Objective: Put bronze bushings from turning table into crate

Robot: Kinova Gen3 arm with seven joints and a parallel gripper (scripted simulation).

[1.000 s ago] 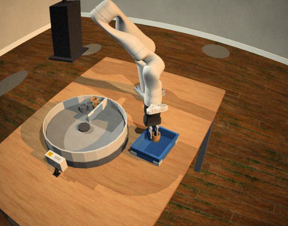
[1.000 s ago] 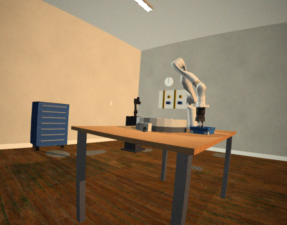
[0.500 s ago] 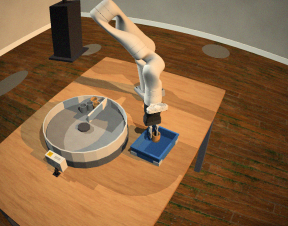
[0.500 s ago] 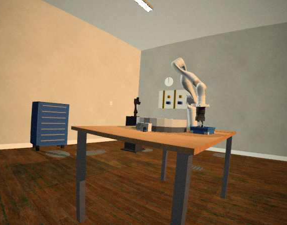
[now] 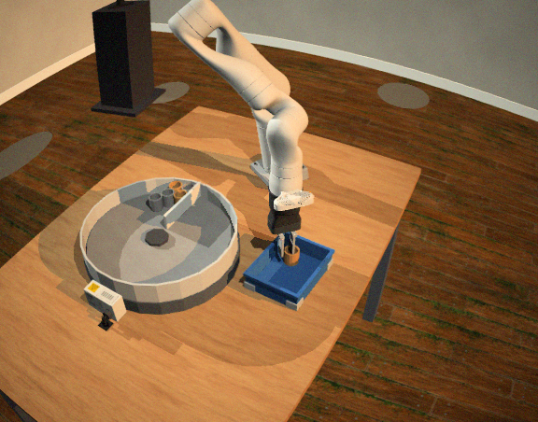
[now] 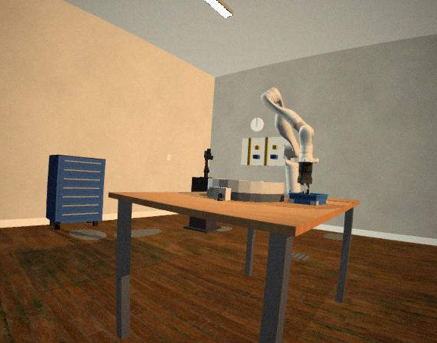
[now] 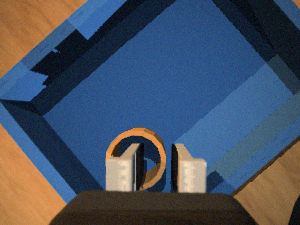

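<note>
Now: the blue crate 40 mm ahead of my hand, 30 mm below it and 20 mm to the left of it. From my hand the other things lie so: turning table: 320 mm to the right, 90 mm ahead.
</note>
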